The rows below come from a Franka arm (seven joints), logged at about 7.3 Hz.
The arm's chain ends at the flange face. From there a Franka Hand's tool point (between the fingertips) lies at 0.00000 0.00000 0.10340 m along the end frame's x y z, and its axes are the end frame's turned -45 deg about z.
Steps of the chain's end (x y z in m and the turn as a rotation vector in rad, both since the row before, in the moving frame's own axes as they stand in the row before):
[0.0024 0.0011 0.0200 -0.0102 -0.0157 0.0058]
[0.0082 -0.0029 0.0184 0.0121 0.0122 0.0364]
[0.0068 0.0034 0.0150 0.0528 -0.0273 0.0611]
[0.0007 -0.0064 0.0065 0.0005 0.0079 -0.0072]
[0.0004 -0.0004 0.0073 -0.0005 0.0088 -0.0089]
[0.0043 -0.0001 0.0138 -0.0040 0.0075 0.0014]
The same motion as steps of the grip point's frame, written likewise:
[-0.0010 0.0021 0.0200 0.0039 -0.0183 0.0058]
[0.0096 0.0038 0.0184 -0.0001 0.0172 0.0364]
[0.0044 0.0014 0.0148 0.0566 0.0180 0.0611]
[0.0056 -0.0035 0.0065 -0.0052 0.0059 -0.0072]
[0.0012 0.0007 0.0073 -0.0066 0.0059 -0.0089]
[0.0034 0.0038 0.0138 -0.0081 0.0025 0.0014]

